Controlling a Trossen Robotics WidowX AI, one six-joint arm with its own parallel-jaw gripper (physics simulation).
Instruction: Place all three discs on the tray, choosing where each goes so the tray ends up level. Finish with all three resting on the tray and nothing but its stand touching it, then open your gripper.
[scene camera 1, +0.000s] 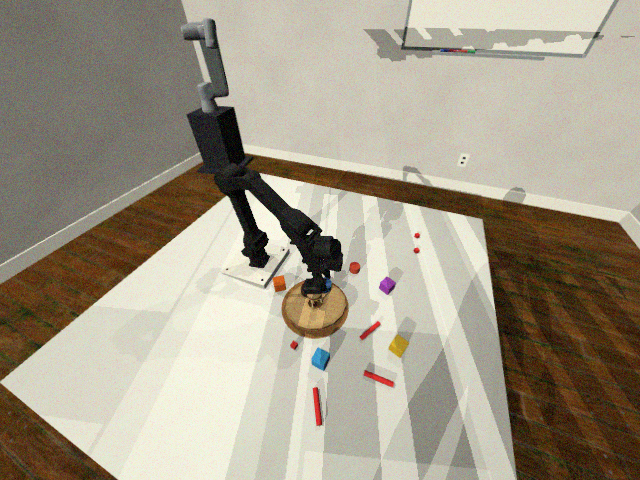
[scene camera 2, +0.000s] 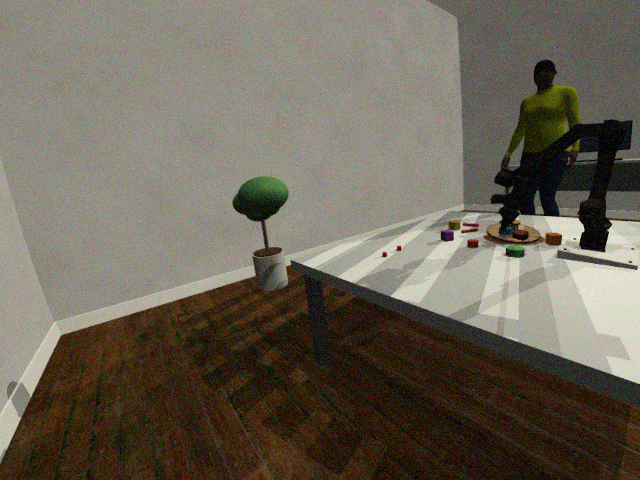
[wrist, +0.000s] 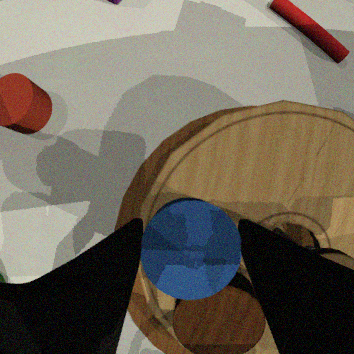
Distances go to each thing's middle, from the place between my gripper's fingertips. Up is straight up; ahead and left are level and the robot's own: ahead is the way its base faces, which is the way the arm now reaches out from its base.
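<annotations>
My gripper's 1 cm past the blue disc (wrist: 190, 249) now, and 1 cm above it. Counting from my hand, there's the red disc (wrist: 33, 106), 13 cm to the left of it, 8 cm ahead of it and 4 cm below it, and the central stand (scene camera 1: 313, 334), which is 6 cm to the right of my hand, 3 cm behind it and 1 cm below it.
</annotations>
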